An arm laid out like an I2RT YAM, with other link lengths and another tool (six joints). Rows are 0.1 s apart.
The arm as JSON. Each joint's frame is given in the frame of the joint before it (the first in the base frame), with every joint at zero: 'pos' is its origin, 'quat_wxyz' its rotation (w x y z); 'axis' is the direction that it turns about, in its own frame. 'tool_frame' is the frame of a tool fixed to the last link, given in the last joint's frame.
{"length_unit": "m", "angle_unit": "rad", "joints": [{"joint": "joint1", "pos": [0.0, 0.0, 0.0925], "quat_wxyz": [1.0, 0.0, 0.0, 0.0], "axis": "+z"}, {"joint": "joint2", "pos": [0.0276, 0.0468, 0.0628], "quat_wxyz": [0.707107, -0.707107, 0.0, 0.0], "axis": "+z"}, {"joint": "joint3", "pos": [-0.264, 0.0, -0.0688], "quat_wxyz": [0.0, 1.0, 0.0, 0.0], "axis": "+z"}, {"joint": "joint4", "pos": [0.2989, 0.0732, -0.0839], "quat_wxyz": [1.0, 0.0, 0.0, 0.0], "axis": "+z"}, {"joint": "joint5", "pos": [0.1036, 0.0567, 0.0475], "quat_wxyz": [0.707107, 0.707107, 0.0, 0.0], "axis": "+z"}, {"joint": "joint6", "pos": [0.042, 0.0, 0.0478], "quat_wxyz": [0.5, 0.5, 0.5, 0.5], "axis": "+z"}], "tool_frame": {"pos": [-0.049, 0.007, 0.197], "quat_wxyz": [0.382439, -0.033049, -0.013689, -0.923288]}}
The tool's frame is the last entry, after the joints.
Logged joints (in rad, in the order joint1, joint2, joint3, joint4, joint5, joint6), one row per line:
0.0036 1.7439 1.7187 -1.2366 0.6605 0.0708
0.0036 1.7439 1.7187 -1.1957 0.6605 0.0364
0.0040 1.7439 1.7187 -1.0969 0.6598 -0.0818
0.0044 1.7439 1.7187 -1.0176 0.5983 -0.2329
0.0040 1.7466 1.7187 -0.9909 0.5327 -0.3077
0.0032 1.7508 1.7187 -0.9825 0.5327 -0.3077
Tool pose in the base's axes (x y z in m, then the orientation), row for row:
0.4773 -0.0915 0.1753 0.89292 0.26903 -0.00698 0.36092
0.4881 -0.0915 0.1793 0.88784 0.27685 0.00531 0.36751
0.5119 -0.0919 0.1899 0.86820 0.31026 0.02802 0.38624
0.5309 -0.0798 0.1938 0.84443 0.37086 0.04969 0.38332
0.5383 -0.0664 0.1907 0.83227 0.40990 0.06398 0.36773
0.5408 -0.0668 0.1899 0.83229 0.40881 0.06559 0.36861
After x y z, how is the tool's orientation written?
As a quaternion, x y z w.
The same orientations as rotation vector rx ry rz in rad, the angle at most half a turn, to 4 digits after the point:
2.3009 0.6932 -0.0180
2.2806 0.7111 0.0136
2.2105 0.7899 0.0713
2.1529 0.9455 0.1267
2.1376 1.0528 0.1643
2.1368 1.0496 0.1684

